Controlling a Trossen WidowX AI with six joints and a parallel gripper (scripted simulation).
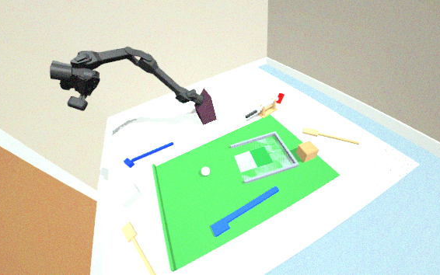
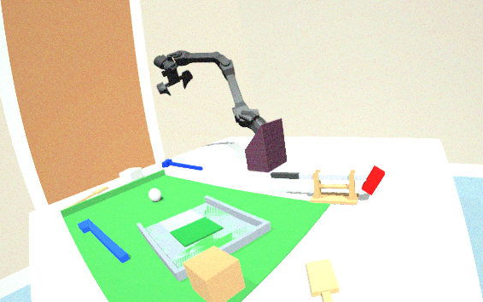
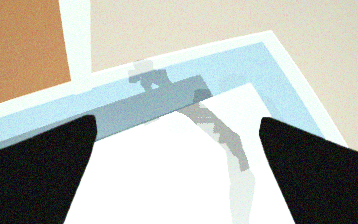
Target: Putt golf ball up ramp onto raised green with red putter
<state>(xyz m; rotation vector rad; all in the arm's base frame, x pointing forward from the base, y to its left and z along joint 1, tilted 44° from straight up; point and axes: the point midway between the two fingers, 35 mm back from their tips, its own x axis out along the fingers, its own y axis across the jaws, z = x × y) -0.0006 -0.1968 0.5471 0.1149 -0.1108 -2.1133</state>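
My gripper tip is now 23 cm short of the wooden stand, 89 cm to the right of it and 32 cm above it. Round my gripper tip: white golf ball: 44 cm ahead, 39 cm to the left, 33 cm below; then blue putter: 16 cm ahead, 14 cm to the left, 34 cm below; then green mat: 50 cm ahead, 52 cm to the left, 35 cm below.
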